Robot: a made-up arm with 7 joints.
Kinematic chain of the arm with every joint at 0, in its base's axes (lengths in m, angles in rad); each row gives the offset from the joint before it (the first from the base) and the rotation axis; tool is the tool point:
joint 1: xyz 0 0 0.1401 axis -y
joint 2: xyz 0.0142 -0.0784 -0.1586 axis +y
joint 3: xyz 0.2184 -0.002 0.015 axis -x
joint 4: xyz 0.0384 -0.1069 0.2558 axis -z
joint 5: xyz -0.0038 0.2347 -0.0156 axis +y
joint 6: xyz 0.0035 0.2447 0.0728 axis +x
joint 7: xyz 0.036 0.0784 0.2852 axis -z
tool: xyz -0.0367 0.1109 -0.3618
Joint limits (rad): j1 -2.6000..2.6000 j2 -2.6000..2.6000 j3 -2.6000..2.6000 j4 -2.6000..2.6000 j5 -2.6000..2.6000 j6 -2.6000..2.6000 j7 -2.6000..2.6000
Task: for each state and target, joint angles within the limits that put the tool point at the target. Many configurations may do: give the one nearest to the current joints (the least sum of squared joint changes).
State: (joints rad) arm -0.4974 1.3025 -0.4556 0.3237 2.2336 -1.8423 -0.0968
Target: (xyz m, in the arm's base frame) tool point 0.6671 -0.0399 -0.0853
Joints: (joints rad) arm 0.1479 1.0305 -0.5787 0.6472 2.3898 -1.4898 -0.1941
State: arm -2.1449 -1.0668 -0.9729 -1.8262 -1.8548 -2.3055 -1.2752
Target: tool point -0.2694 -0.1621 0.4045
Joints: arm -2.5401 -0.8580 -1.7944 -1.6276 -2.1295 -2.5249 -1.3670
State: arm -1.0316 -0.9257 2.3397 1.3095 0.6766 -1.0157 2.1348
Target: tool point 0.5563 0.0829 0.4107
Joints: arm -0.6296 -1.1640 2.2701 1.3802 0.6329 -0.7050 1.8890
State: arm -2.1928 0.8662 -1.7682 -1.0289 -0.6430 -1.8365 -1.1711
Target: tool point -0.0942 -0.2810 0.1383
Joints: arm -2.2790 1.0219 -1.7773 -0.8238 -0.7465 -1.8608 -0.9542
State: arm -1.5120 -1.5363 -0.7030 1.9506 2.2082 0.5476 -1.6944
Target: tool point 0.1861 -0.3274 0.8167
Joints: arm -1.1228 -2.0300 -0.4395 1.5446 2.1570 0.5072 -1.7279
